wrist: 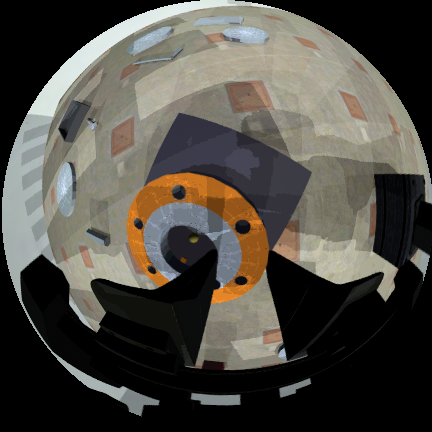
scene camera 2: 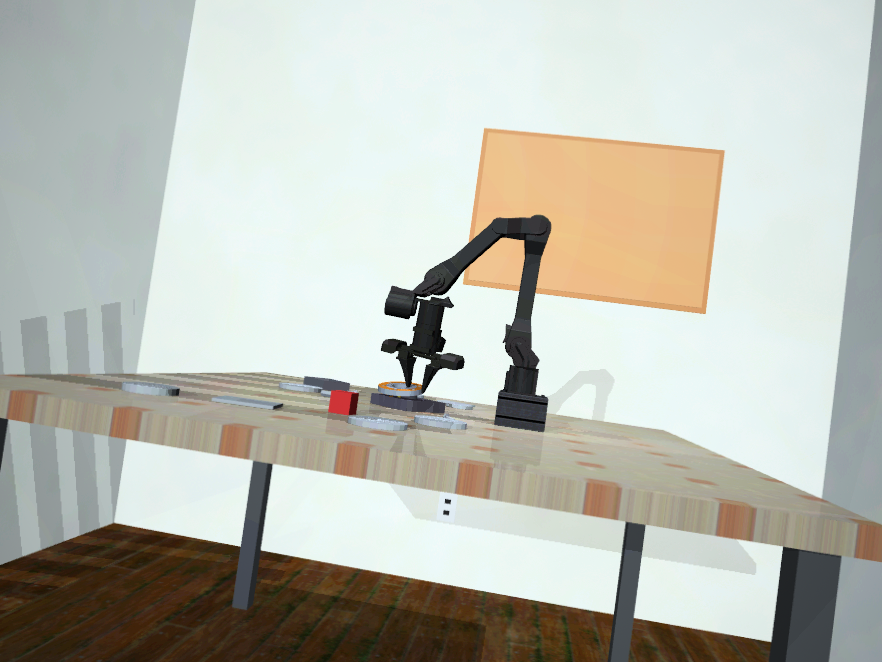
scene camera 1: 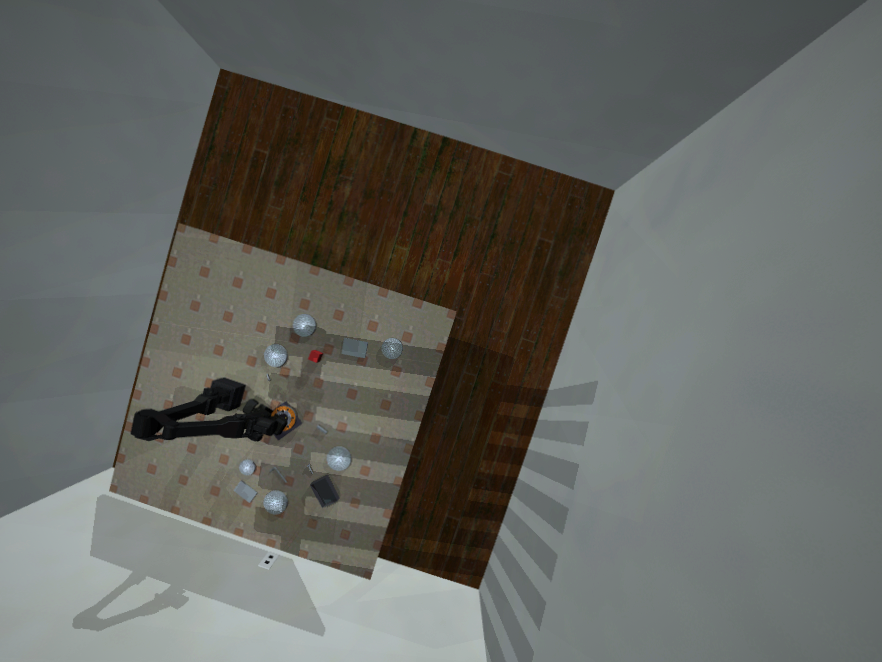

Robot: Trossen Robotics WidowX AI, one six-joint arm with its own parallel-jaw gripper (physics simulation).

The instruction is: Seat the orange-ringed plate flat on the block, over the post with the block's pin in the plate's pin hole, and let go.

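Pixels of known places: gripper, fingertip midpoint: (wrist: 241,255) (scene camera 2: 415,390) (scene camera 1: 276,414); arm's base, origin of the base link: (scene camera 2: 520,393) (scene camera 1: 222,395).
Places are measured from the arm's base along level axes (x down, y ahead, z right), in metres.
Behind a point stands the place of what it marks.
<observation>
The orange-ringed plate (scene camera 1: 292,414) {x 0.028, y 0.304, z 0.025 m} (scene camera 2: 385,390) {x 0.034, y 0.299, z 0.007 m} (wrist: 210,192) {x 0.014, y 0.240, z 0.084 m} is level, with a pale inner ring and a round central opening. My gripper (scene camera 2: 416,389) {x 0.027, y 0.234, z 0.038 m} (wrist: 241,255) {x 0.027, y 0.234, z 0.038 m} is shut on its rim; one fingertip is inside the opening, the other outside. The dark block (scene camera 1: 287,435) {x 0.049, y 0.286, z 0.128 m} (scene camera 2: 406,404) {x 0.058, y 0.247, z -0.010 m} (wrist: 240,155) {x 0.048, y 0.217, z 0.106 m} is directly under the plate, very close; whether they touch I cannot tell. In the wrist view a small yellow round spot (wrist: 194,238) {x 0.044, y 0.269, z 0.054 m} and a small orange spot (wrist: 183,260) {x 0.047, y 0.287, z 0.035 m} show through the opening. The pin and its fit in the pin hole are hidden.
A red cube (scene camera 1: 314,355) {x 0.033, y 0.348, z -0.249 m} (scene camera 2: 343,401) {x 0.049, y 0.344, z -0.264 m} and a flat grey slab (scene camera 1: 354,347) {x 0.066, y 0.503, z -0.315 m} (scene camera 2: 247,401) {x 0.067, y 0.500, z -0.330 m} lie on the table. Several pale discs are spread around, one (scene camera 1: 275,355) {x 0.062, y 0.165, z -0.205 m} near the arm. A dark tray (scene camera 1: 324,490) {x 0.070, y 0.495, z 0.355 m} (wrist: 75,121) {x 0.055, y 0.460, z 0.307 m} and a small grey bar (scene camera 1: 322,428) {x 0.064, y 0.434, z 0.072 m} (wrist: 98,236) {x 0.061, y 0.420, z 0.078 m} lie past the block.
</observation>
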